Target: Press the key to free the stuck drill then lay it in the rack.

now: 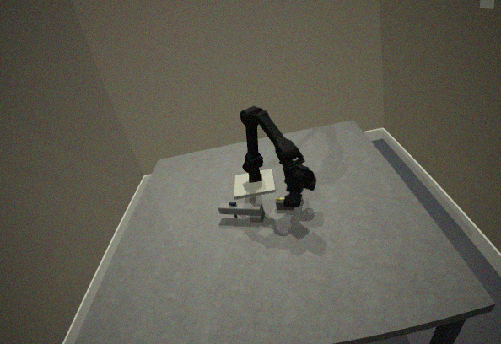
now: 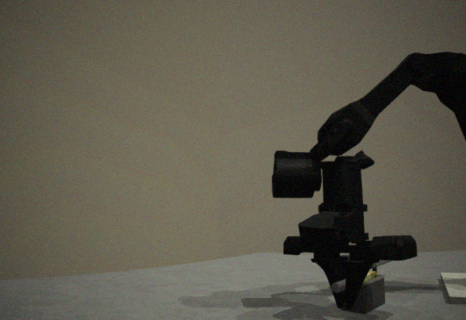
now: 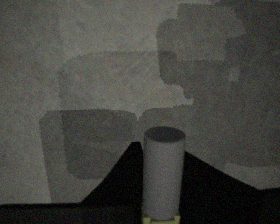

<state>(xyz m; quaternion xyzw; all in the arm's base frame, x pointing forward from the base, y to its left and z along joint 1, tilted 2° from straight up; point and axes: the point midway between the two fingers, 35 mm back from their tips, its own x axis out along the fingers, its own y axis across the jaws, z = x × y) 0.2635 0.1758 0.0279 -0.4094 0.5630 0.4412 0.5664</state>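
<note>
The drill is 10 mm behind my gripper tip, 40 mm to the right of it and 30 mm above it. Also, from my gripper tip: grey fixture (10 mm ahead, 230 mm to the right, 30 mm above); small dark key (260 mm to the right, 40 mm above); dark rack (20 mm behind, 50 mm to the right, 10 mm above).
</note>
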